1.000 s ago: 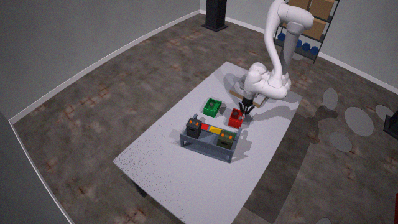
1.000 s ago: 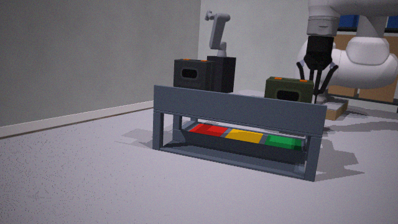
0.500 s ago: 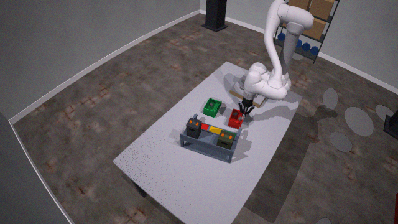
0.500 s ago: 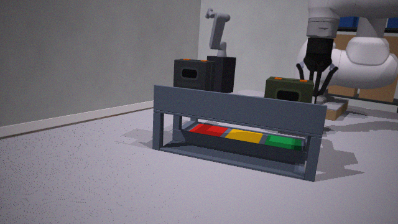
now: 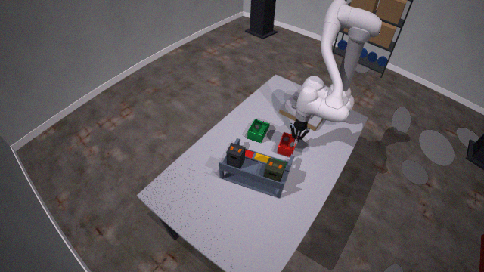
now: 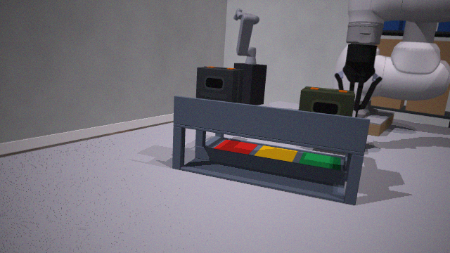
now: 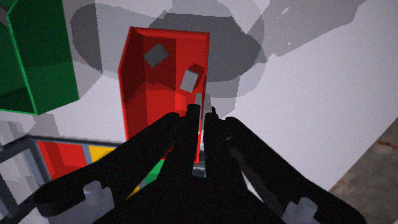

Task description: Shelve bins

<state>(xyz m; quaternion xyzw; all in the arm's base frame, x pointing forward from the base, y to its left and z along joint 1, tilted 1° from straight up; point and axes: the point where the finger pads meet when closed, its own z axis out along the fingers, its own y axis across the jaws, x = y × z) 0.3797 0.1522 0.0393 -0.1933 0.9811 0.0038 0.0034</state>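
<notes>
The red bin is 10 mm ahead of my hand, 50 mm to the right of it and 40 mm below it. The rest, counted from my hand: olive box 320 mm ahead, 60 mm to the left, 70 mm above; then green bin 50 mm ahead, 270 mm to the right, 50 mm below; then dark grey box 400 mm ahead, 150 mm to the right, 80 mm above.
</notes>
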